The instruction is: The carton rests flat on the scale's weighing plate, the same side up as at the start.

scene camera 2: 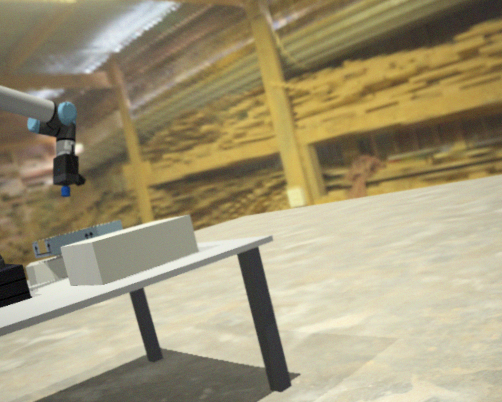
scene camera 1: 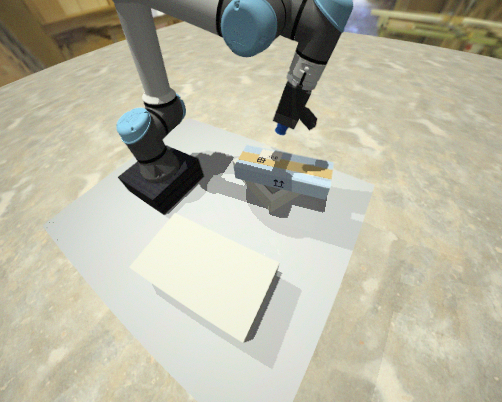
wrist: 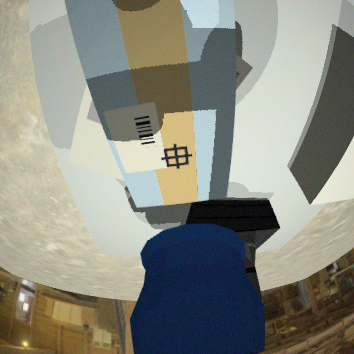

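Where they show: end effector, tool point: (scene camera 2: 65,195) (scene camera 1: 280,131) (wrist: 193,261); arm's base, origin of the base link: (scene camera 1: 161,169).
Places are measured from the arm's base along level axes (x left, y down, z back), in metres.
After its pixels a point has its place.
The carton (scene camera 1: 312,187) {x 0.071, y -0.034, z -0.583 m} (scene camera 2: 106,229) {x 0.070, y -0.025, z -0.557 m} (wrist: 152,47) {x 0.136, y -0.048, z -0.497 m} is long and light blue, with an orange band and a white barcode label on its top face. Upright arrows mark its long side. It lies flat and level on the scale (scene camera 1: 280,202) {x 0.053, y 0.071, z -0.487 m} (scene camera 2: 46,271) {x 0.132, y 0.064, z -0.294 m}, and its ends reach out past the scale. The carton hides most of the scale and its weighing plate. My gripper (scene camera 1: 280,132) (scene camera 2: 65,195) (wrist: 194,231), a blue suction cup, hangs above the carton with a visible gap, apart from it and holding nothing. The suction cup's shadow and the arm's shadow fall on the carton.
A large cream block (scene camera 1: 210,275) {x -0.298, y -0.020, z -0.398 m} (scene camera 2: 147,250) {x -0.383, y 0.048, z -0.345 m} (wrist: 324,115) {x -0.185, y 0.067, z -0.375 m} stands on the white table (scene camera 1: 100,235) {x -0.312, y 0.101, z 0.120 m} (scene camera 2: 227,246) {x -0.500, y 0.100, z -0.558 m}, in front of the scale in scene camera 1. The black robot base (scene camera 1: 160,187) {x -0.083, y -0.001, z -0.060 m} (scene camera 2: 11,285) {x -0.132, y 0.049, z -0.023 m} (wrist: 232,214) {x -0.003, y 0.049, z -0.098 m} stands to the left of the carton there.
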